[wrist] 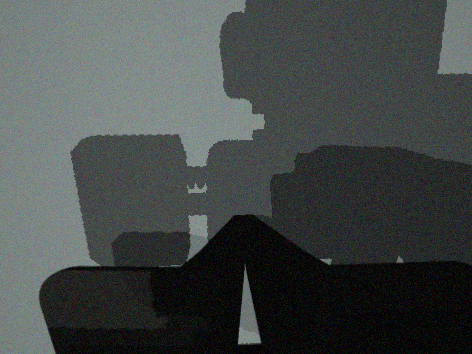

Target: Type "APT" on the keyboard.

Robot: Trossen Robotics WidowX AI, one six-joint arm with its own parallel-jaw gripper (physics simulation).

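Frame: origin at the arm's base, x right, y up, z back, level; millimetres.
Seen in the pictures: gripper, fingertip midpoint: (243, 225).
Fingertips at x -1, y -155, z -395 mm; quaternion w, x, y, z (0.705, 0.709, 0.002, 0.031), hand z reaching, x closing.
A point is followed by its place in that frame.
My black gripper (243, 225) {x -1, y -155, z -395 mm} is shut and empty, its two fingertips meeting in a blunt peak at the lower middle of the wrist view. A thin wedge-shaped gap shows between the fingers below the tips. The keyboard does not show in the wrist view, nor do any keys such as A, P or T. How high the fingertips are above the surface cannot be told.
A pale grey surface (100, 65) {x -52, y -162, z -461 mm} lies behind the gripper. Dark, blocky shadows (340, 60) {x 40, y -162, z -461 mm} shaped like the arm fall across it at the upper middle, left and right, with darker overlapping patches at the right and lower left.
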